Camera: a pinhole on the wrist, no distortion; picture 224 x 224 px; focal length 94.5 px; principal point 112.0 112.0 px. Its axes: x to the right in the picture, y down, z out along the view. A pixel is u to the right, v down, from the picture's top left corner.
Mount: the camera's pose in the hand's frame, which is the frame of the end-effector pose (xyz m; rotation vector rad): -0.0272 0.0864 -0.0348 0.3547 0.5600 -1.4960
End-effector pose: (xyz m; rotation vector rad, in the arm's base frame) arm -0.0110 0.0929 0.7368 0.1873 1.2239 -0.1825
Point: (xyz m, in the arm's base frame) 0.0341 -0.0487 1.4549
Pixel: outside the picture
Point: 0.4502 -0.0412 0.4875
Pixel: 84.3 187.1
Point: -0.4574 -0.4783 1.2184
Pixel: outside the picture
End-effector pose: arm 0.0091 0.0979 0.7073 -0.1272 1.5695 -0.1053
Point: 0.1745 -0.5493 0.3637
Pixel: 184.1 175.2
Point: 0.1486 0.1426 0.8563
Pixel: 89.3 25.4
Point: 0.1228 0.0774 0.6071
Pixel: 109.0 164.1
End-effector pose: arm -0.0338 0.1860 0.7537 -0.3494 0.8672 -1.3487
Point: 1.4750 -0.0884 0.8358
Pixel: outside the picture
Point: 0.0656 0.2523 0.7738
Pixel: 65.3 50.5
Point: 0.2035 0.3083 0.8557
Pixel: 16.1 22.2
